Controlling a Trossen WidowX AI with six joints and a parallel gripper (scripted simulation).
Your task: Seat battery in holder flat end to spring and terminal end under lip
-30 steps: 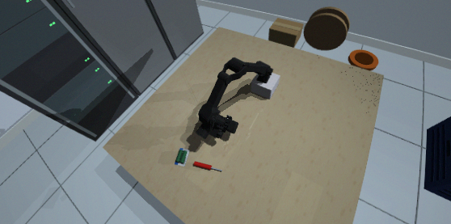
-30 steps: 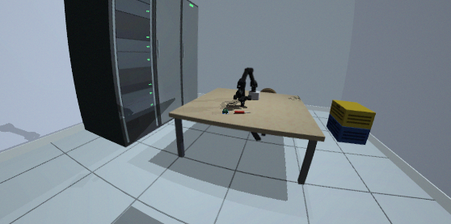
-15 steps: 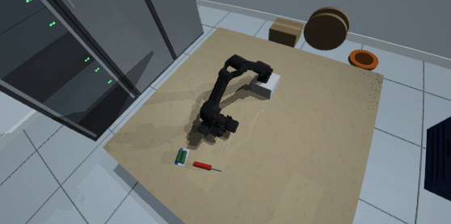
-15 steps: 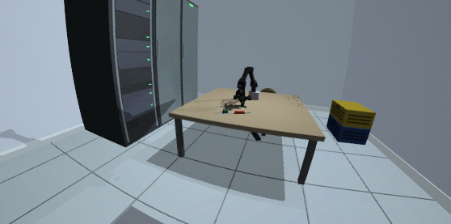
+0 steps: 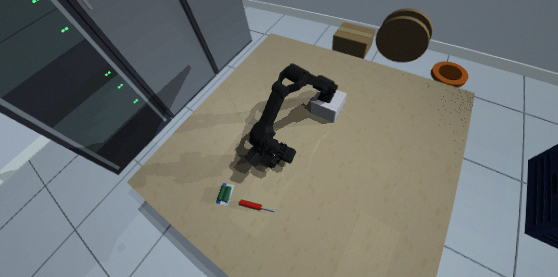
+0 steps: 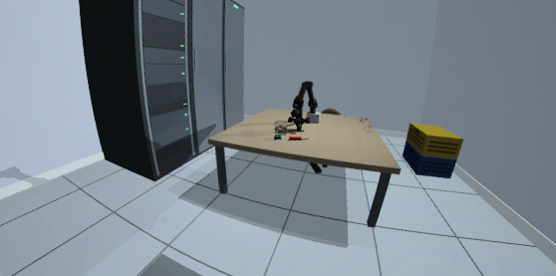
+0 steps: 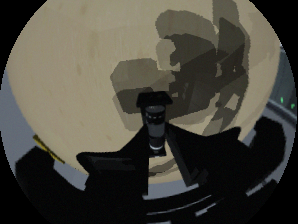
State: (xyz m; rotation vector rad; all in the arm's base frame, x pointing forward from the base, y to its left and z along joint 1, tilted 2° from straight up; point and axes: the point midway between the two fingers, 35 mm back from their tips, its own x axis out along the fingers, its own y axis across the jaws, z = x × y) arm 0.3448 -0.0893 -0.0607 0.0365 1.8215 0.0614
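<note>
My gripper tip is now 1 cm below the cylindrical battery. The rest, counted from my gripper tip: red-handled screwdriver: 25 cm ahead, 4 cm to the left.
</note>
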